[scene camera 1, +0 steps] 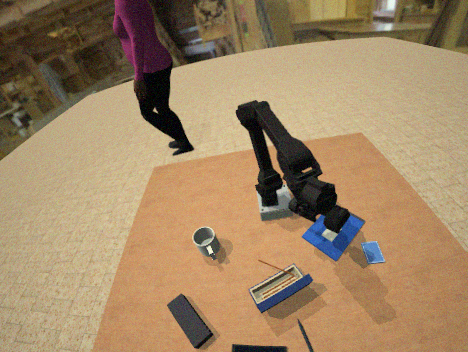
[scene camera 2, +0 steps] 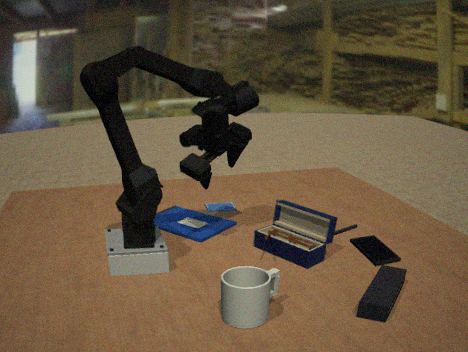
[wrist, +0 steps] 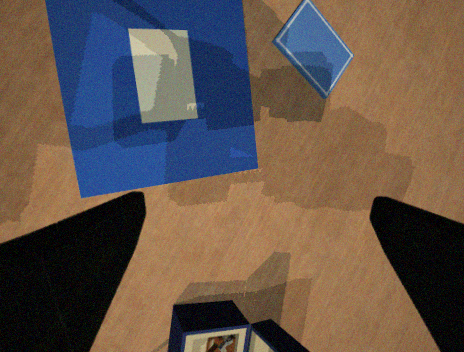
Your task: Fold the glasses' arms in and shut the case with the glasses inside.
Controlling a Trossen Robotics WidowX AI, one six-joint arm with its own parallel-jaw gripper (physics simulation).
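Places are measured from the arm's base along level axes (x ahead, y left, z up), in centimetres.
Pixels of known places: gripper, fingertip midpoint: (scene camera 1: 326, 226) (scene camera 2: 218, 177) (wrist: 259, 205); arm's base at its link origin: (scene camera 1: 269, 199) (scene camera 2: 138, 242).
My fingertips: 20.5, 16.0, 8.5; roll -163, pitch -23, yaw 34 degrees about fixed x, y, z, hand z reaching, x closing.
Note:
For each thing: its top centre in the pictures, then the offset to it from my fingertips, as dx, dy, dz. "spot": a spot on its surface instead.
- brown glasses at its top centre: (scene camera 2: 276, 229) (scene camera 1: 271, 269) +8.7, -17.7, -7.0
- blue folder at its top centre: (wrist: 161, 49) (scene camera 2: 186, 221) (scene camera 1: 334, 228) -7.0, +7.0, -13.1
- small blue card at its top centre: (wrist: 317, 48) (scene camera 2: 220, 206) (scene camera 1: 372, 251) +4.2, +17.7, -13.4
- grey mug at a spot on its surface: (scene camera 2: 245, 300) spot: -5.2, -44.0, -7.7
- black block at its top centre: (scene camera 2: 385, 284) (scene camera 1: 187, 318) +22.4, -43.6, -10.4
- black slab at its top centre: (scene camera 2: 375, 248) +32.5, -22.7, -13.1
- dark pen at its top centre: (scene camera 2: 338, 230) (scene camera 1: 308, 342) +28.8, -9.2, -13.0
The dark blue case (scene camera 1: 285, 296) (scene camera 2: 287, 251) (wrist: 205, 315) stands open on the table, its lid (scene camera 2: 305, 220) raised on the side away from the mug. The brown glasses (scene camera 2: 295, 237) (wrist: 222, 345) lie inside the case. One thin glasses' arm (scene camera 1: 272, 266) sticks out over the case's rim on the mug side; another brown length lies along the inside. In the wrist view, the case is cut off by the bottom edge. My gripper (scene camera 2: 219, 177) (wrist: 259, 205) is open and empty, high above the table near the blue folder and apart from the case. Its fingertips are hidden in scene camera 1.
The blue folder (scene camera 1: 327, 250) (scene camera 2: 170, 220) (wrist: 215, 145) with a pale label lies near the arm's base, beside a small blue card (scene camera 1: 373, 252) (scene camera 2: 220, 207) (wrist: 312, 50). A grey mug (scene camera 1: 206, 242) (scene camera 2: 245, 300), black block (scene camera 1: 190, 321) (scene camera 2: 382, 295), black slab (scene camera 2: 375, 250) and dark pen (scene camera 1: 305, 335) surround the case.

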